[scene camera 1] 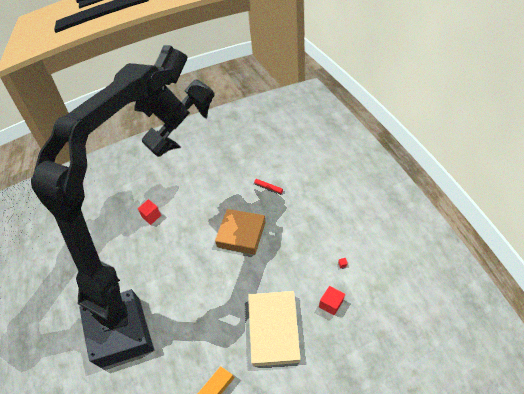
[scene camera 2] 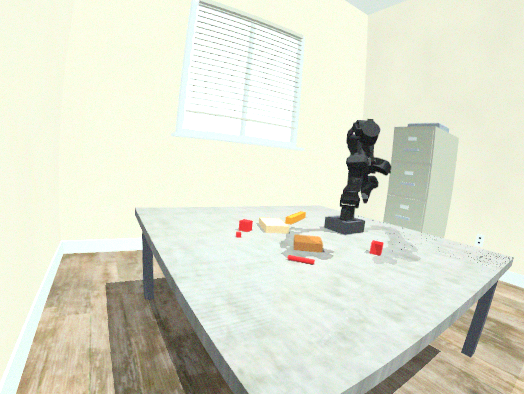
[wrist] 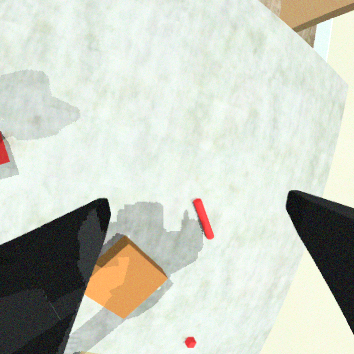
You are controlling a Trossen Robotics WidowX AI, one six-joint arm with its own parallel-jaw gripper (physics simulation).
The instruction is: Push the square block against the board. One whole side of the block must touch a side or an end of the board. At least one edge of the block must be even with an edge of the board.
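Pixels of known places: gripper, fingertip midpoint: [scene camera 1: 192, 131] [scene camera 2: 361, 198] [wrist: 198, 202]; arm's base at its link origin: [scene camera 1: 113, 315] [scene camera 2: 346, 219].
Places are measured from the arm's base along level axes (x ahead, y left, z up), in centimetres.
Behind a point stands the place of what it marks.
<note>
The square block [scene camera 1: 242, 231] {x 34.4, y 12.8, z -2.7 cm} [scene camera 2: 308, 243] {x 37.1, y 17.8, z -2.9 cm} [wrist: 127, 280] {x 34.4, y 14.6, z -2.7 cm} is orange-brown and lies flat on the table, partly in the arm's shadow. The board [scene camera 1: 275, 327] {x 33.0, y -13.0, z -2.7 cm} [scene camera 2: 273, 225] {x 36.4, y -6.4, z -2.7 cm} is a pale yellow rectangle lying flat. It is below and a little right of the block in the first scene view, with a wide gap between them, and the block is turned slightly relative to it. My gripper [scene camera 1: 192, 131] {x 30.1, y 32.0, z 15.1 cm} [scene camera 2: 377, 187] [wrist: 198, 202] {x 30.1, y 32.0, z 15.1 cm} is open and empty, high above the table. In the wrist view the left finger covers the block's left corner.
A red cube [scene camera 1: 149, 212] {x 13.5, y 26.8, z -1.7 cm} [scene camera 2: 376, 248] {x 14.8, y 29.8, z -3.3 cm} lies left of the block. A red rod [scene camera 1: 268, 186] {x 45.6, y 25.1, z -4.5 cm} [scene camera 2: 301, 260] {x 46.1, y 26.2, z -4.8 cm} [wrist: 204, 219] {x 45.4, y 25.7, z -4.3 cm} lies beyond it. Another red cube [scene camera 1: 332, 300] {x 46.2, y -12.3, z -1.6 cm} [scene camera 2: 245, 225] {x 47.7, y -9.7, z -3.1 cm} and a tiny red cube [scene camera 1: 343, 262] {x 53.3, y -3.7, z -4.1 cm} [scene camera 2: 238, 234] {x 53.8, y -2.6, z -4.5 cm} [wrist: 190, 342] {x 52.9, y -2.7, z -4.1 cm} lie right of the board. An orange bar [scene camera 1: 216, 381] {x 17.8, y -20.2, z -2.6 cm} [scene camera 2: 295, 217] {x 15.1, y -20.4, z -3.0 cm} lies near the board.
</note>
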